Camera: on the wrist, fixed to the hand. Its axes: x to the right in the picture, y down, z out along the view.
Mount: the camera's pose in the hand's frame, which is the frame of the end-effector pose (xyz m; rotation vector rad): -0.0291 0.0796 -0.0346 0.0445 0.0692 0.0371
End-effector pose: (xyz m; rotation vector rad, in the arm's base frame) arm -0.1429 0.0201 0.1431 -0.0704 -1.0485 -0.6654
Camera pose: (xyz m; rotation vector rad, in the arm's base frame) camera -0.0825 0.0854 0.1215 -0.0279 -0.9927 -0.6066
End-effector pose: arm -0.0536 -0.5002 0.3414 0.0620 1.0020 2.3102
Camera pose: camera -0.0806 -0.5805 0.3761 0.0189 1.0957 2.3378
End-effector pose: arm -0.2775 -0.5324 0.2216 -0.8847 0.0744 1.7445
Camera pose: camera -0.3243 -0.6017 0.1844 -0.9162 0.1756 1.7400
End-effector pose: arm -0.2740 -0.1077 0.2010 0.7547 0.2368 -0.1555
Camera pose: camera -0.2896 -0.0249 0.2368 0.8090 0.2857 -0.0999
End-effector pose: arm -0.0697 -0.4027 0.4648 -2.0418 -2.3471 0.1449
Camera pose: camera 0.0157 -0.4188 0.4934 -2.0367 -2.2463 0.1240
